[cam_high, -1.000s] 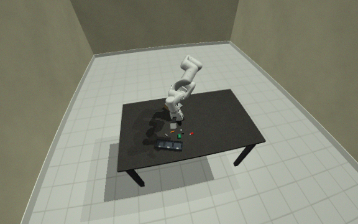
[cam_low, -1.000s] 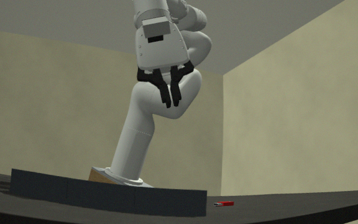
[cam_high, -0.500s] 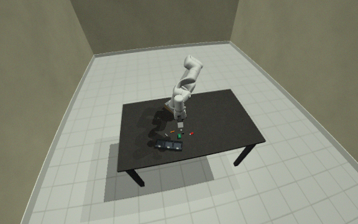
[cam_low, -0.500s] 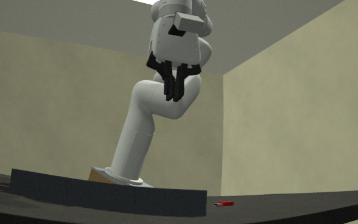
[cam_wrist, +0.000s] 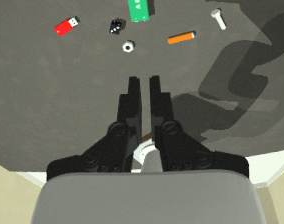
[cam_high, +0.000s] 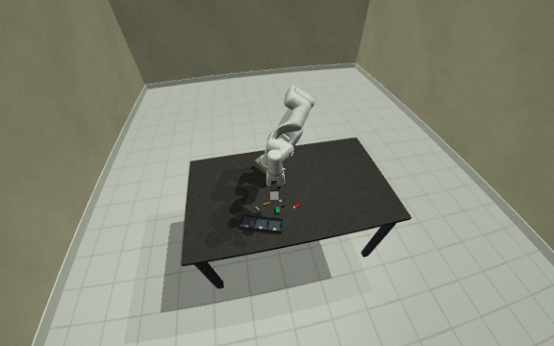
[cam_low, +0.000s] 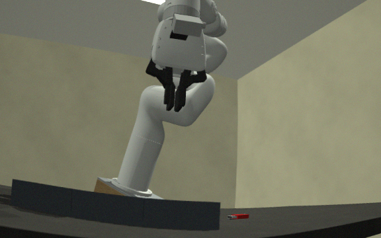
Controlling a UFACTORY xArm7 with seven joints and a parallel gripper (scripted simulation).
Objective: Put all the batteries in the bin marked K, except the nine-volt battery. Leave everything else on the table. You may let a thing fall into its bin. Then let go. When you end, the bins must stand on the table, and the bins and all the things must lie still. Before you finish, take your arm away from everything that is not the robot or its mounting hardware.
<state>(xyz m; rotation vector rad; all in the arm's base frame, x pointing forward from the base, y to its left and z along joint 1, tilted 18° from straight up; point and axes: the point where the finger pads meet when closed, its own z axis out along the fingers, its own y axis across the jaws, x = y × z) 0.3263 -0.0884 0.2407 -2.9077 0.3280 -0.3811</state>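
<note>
My hand is 9 cm short of the dark blue bin, 12 cm to the left of it and 19 cm above it. Also, from my hand: green nine-volt battery (1 cm ahead, 1 cm to the left, 20 cm below); white ring (5 cm behind, 4 cm to the left, 20 cm below); black die (1 cm behind, 5 cm to the left, 20 cm below).
</note>
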